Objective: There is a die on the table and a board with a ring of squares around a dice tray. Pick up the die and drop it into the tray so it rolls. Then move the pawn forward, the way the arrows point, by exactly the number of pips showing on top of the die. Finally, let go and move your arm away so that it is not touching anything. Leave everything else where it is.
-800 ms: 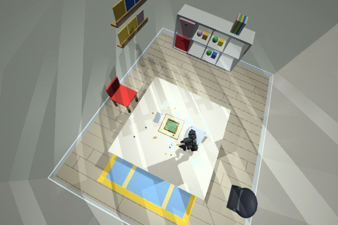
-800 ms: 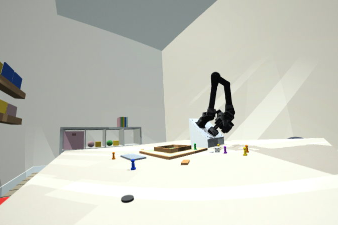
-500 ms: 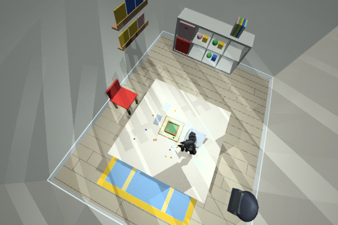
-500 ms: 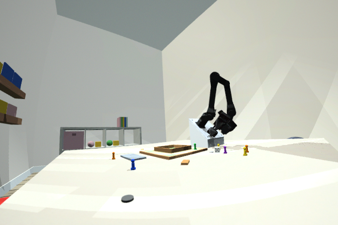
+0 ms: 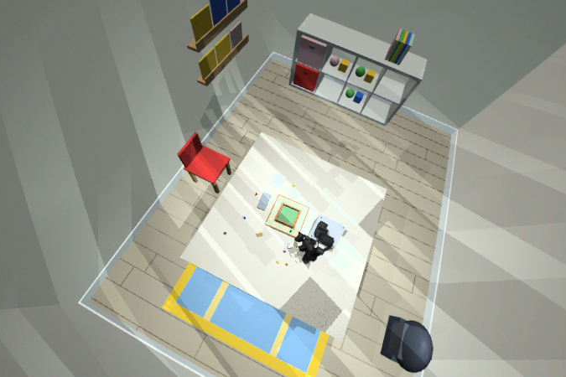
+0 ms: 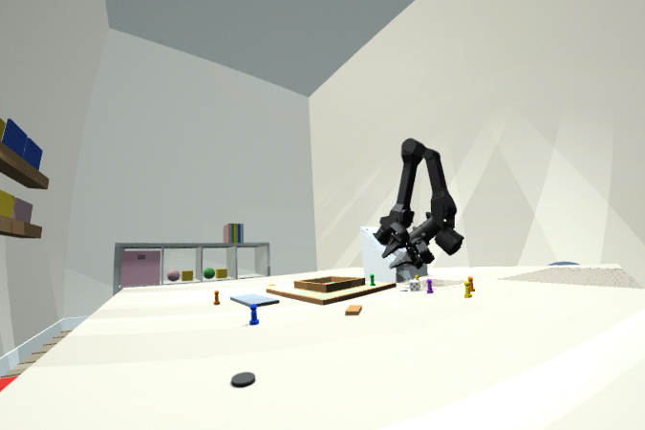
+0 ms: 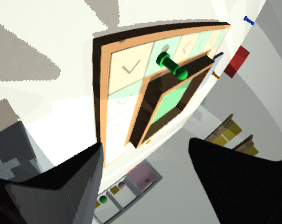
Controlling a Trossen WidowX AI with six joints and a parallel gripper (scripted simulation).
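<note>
The white die lies 3 cm ahead of my gripper tip, 12 cm to the left of it and 6 cm below it. From my gripper tip the other things lie so: purple pawn (4 cm ahead, 17 cm to the left, 6 cm below); then green tray floor (16 cm ahead, 9 cm to the right, 7 cm below); then green pawn (8 cm ahead, 1 cm to the left, 4 cm below).
</note>
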